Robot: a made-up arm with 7 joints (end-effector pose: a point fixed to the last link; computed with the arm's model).
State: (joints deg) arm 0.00 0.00 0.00 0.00 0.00 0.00 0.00
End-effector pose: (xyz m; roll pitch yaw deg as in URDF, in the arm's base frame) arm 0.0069 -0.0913 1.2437 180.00 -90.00 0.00
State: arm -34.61 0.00 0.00 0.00 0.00 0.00 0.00
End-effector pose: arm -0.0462 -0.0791 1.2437 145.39 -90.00 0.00
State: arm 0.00 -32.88 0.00 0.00 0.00 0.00 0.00
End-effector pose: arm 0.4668 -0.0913 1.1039 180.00 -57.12 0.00
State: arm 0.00 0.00 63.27 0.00 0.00 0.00 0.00
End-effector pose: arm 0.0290 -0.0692 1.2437 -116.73 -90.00 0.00
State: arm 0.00 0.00 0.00 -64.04 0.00 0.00 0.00
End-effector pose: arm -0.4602 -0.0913 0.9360 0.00 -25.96 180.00
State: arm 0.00 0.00 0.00 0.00 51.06 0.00 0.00
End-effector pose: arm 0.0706 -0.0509 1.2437 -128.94 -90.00 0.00
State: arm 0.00 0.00 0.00 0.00 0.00 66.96 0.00
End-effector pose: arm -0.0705 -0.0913 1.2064 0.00 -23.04 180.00
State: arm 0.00 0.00 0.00 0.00 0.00 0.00 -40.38
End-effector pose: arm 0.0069 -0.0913 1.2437 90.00 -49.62 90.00
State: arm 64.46 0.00 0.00 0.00 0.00 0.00 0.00
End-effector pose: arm 0.0854 -0.0331 1.2437 -115.54 -90.00 0.00
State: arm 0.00 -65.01 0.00 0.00 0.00 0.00 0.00
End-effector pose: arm 0.7725 -0.0913 0.7471 180.00 -24.99 0.00
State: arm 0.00 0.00 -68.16 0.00 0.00 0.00 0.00
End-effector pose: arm -0.0244 -0.0795 1.2437 111.84 -90.00 0.00
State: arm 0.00 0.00 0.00 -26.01 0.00 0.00 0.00
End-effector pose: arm -0.2231 -0.0913 1.1848 0.00 -63.99 180.00
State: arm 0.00 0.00 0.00 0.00 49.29 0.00 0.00
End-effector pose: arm 0.0691 -0.0531 1.2437 -130.71 -90.00 0.00
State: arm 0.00 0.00 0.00 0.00 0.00 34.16 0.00
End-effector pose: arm -0.0383 -0.0913 1.2363 0.00 -55.84 180.00
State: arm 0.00 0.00 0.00 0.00 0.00 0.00 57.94
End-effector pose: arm 0.0069 -0.0913 1.2437 -90.00 -32.06 -90.00
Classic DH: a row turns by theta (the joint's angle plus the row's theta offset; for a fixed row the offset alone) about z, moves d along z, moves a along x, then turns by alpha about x. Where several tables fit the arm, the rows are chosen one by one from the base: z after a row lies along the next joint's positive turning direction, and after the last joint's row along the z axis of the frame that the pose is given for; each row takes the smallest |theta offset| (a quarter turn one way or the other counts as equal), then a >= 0, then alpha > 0; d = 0 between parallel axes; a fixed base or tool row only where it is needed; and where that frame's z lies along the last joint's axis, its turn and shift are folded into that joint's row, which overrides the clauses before.
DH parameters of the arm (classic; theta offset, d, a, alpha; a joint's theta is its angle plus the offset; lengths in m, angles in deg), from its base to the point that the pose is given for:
joint 1: 0 0.3946 0 90
joint 2: 0 0.0623 0 -90
joint 3: 0 0.3218 0.0194 -90
joint 4: 0 0.0579 -0.023 90
joint 5: 0 0.4501 0 90
joint 6: 90 0.0869 0.0772 90
joint 7: 0 0.0105 0 0

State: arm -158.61 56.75 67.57 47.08 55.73 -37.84 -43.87
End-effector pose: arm 0.5464 -0.1819 0.8263 167.04 10.31 -7.14
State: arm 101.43 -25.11 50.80 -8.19 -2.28 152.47 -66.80
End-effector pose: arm 0.1086 0.2798 1.0428 -55.64 0.13 -109.37
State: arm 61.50 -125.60 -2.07 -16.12 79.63 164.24 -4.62
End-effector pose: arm 0.3241 0.4932 0.0112 -83.55 -26.62 -101.81
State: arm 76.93 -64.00 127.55 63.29 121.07 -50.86 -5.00
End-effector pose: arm -0.1375 0.3336 0.9944 106.99 -70.04 60.02
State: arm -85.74 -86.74 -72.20 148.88 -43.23 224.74 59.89
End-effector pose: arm -0.3204 -0.0411 0.3514 -140.66 -55.58 -125.89
